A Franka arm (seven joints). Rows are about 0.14 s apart.
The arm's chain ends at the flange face. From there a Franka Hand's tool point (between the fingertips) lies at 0.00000 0.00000 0.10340 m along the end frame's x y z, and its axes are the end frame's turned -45 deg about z.
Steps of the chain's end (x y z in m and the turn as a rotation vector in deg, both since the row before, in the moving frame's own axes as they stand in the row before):
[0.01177, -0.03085, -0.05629, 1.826, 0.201, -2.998]
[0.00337, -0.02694, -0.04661, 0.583, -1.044, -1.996]
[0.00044, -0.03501, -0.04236, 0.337, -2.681, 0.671]
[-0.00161, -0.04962, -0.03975, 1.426, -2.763, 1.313]
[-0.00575, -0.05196, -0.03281, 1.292, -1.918, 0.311]
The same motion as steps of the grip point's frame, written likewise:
[0.03267, -0.01563, -0.05634, 1.149, 1.433, -2.998]
[0.02081, -0.01873, -0.04663, 1.150, -0.326, -1.996]
[0.02210, -0.02831, -0.04247, 2.134, -1.657, 0.671]
[0.03230, -0.04159, -0.03990, 2.962, -0.945, 1.313]
[0.03189, -0.04490, -0.03289, 2.270, -0.443, 0.311]

